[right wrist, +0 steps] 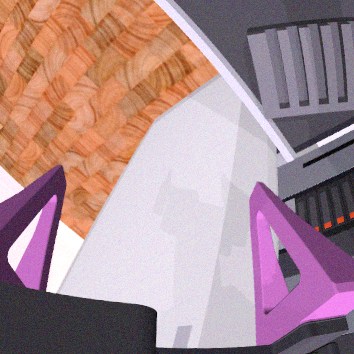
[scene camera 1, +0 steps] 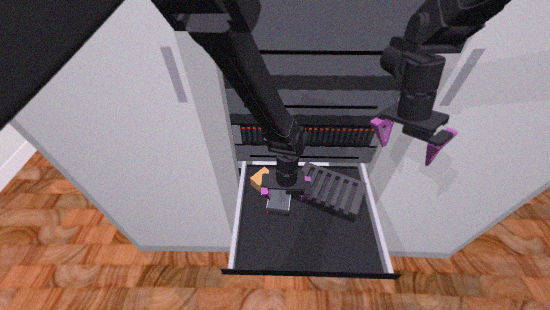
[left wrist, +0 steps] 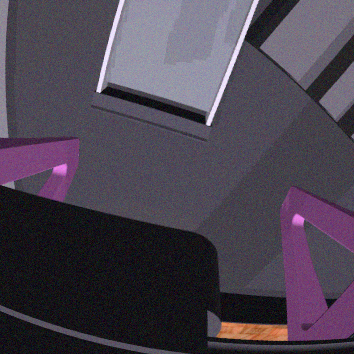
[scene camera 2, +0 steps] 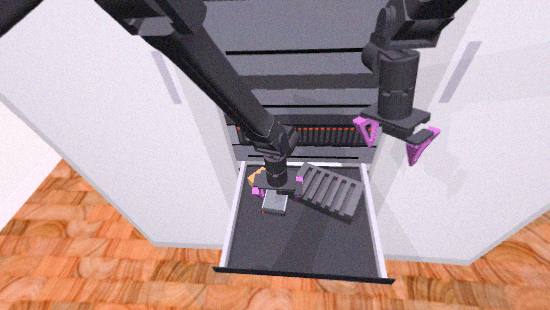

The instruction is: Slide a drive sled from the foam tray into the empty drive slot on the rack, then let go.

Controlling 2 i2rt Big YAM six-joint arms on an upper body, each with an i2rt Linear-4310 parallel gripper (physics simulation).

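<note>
A drive sled with a grey top and pale side edges lies flat in the pulled-out drawer, left of the dark grey slotted foam tray. My left gripper is open above the sled's rear part in the scene views; the sled is not between its fingers. My right gripper is open and empty, high at the right. The rack holds a row of orange-tipped drives. My left arm covers part of that row, and the empty slot does not show.
An orange block lies at the drawer's back left, beside my left gripper. The drawer's black front edge and pale side rails surround these things. White cabinet doors stand open on both sides.
</note>
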